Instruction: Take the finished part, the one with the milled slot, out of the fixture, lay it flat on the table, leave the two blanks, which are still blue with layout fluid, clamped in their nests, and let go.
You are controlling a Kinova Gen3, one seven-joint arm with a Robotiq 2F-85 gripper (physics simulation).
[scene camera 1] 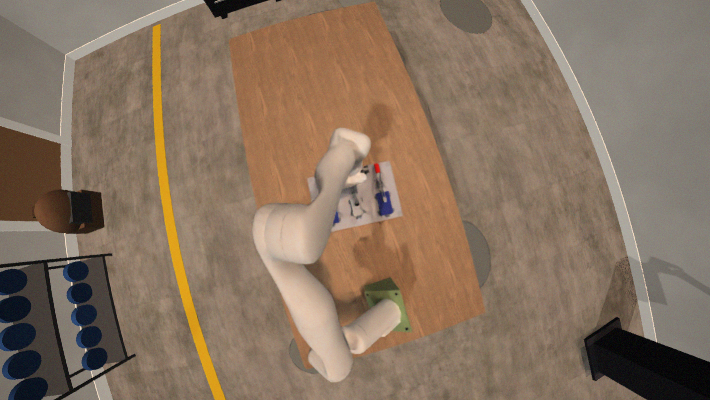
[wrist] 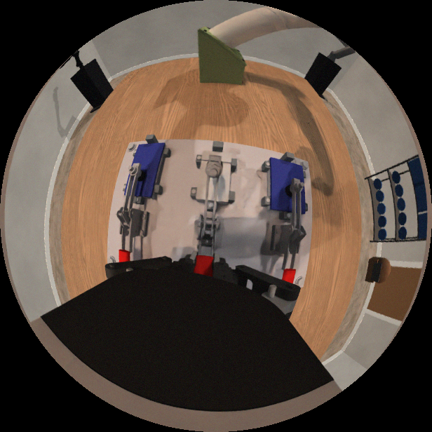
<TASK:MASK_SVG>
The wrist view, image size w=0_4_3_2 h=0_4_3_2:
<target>gripper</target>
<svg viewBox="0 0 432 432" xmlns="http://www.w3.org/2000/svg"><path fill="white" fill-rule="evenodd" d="M39 316L55 336L60 339L62 344L74 353L79 360L97 372L97 374L100 374L117 386L135 393L137 396L174 407L203 411L249 410L281 403L285 400L301 396L334 380L301 335L299 335L299 332L290 323L290 320L288 320L299 295L299 285L283 281L280 278L252 269L244 264L236 265L235 269L231 269L225 262L225 259L219 257L219 253L215 252L212 255L214 258L212 259L212 276L193 273L194 266L196 265L196 255L198 254L198 251L195 250L191 254L187 254L185 257L173 262L170 257L162 256L107 263L104 265L107 278L105 281ZM247 279L252 281L251 290L246 287Z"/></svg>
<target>blue blank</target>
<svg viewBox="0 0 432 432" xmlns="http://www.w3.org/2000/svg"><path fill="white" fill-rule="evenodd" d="M165 142L138 144L131 166L133 166L133 163L140 163L140 169L144 171L145 177L142 181L137 181L134 196L154 198L154 185L158 178L163 158L163 149L166 147Z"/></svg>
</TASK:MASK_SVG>
